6 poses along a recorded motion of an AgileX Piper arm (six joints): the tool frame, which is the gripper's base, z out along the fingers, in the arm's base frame.
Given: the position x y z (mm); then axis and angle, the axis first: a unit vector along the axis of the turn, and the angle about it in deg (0 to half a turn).
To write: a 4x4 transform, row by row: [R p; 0 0 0 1], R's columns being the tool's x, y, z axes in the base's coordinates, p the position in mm. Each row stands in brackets. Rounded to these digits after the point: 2 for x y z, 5 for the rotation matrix.
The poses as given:
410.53, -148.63, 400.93, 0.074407, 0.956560, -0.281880, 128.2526
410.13, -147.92, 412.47, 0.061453, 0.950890, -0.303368, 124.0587
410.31, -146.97, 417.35, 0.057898, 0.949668, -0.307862, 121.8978
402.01, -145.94, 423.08, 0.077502, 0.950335, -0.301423, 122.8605
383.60, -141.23, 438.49, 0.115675, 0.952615, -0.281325, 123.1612
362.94, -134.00, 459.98, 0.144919, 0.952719, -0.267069, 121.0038
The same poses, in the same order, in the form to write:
[[-0.61017, 0.33660, 0.71722, 410.53], [-0.10612, 0.86239, -0.49501, -148.63], [-0.78514, -0.37814, -0.49048, 400.93], [0, 0, 0, 1]]
[[-0.55415, 0.34249, 0.75869, 410.13], [-0.16017, 0.85053, -0.50094, -147.92], [-0.81686, -0.39911, -0.41647, 412.47], [0, 0, 0, 1]]
[[-0.52328, 0.34541, 0.77902, 410.31], [-0.17733, 0.85002, -0.49601, -146.97], [-0.83350, -0.39770, -0.38355, 417.35], [0, 0, 0, 1]]
[[-0.53333, 0.36681, 0.76224, 402.01], [-0.13958, 0.85058, -0.50698, -145.94], [-0.83431, -0.37678, -0.40244, 423.08], [0, 0, 0, 1]]
[[-0.52630, 0.40598, 0.74712, 383.60], [-0.06504, 0.85686, -0.51142, -141.23], [-0.84781, -0.31775, -0.42456, 438.49], [0, 0, 0, 1]]
[[-0.48328, 0.43810, 0.75797, 362.94], [-0.01973, 0.86012, -0.50972, -134.00], [-0.87525, -0.26129, -0.40703, 459.98], [0, 0, 0, 1]]

